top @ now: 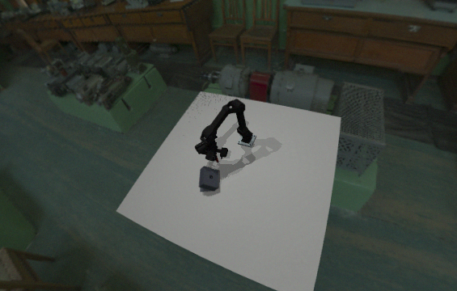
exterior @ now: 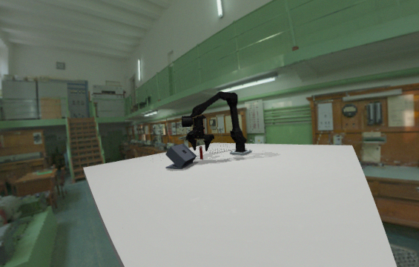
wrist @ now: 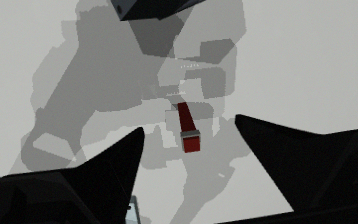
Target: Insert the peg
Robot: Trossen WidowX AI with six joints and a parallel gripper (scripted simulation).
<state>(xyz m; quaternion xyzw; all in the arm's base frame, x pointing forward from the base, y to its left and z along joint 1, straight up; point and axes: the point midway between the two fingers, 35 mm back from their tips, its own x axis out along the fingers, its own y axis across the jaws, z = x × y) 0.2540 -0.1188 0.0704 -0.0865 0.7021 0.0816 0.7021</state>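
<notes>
Now: the red square peg 10 mm above my gripper tip. Also, from my gripper tip: sloped dark grey panel: 160 mm ahead, 40 mm to the left, 10 mm above.
</notes>
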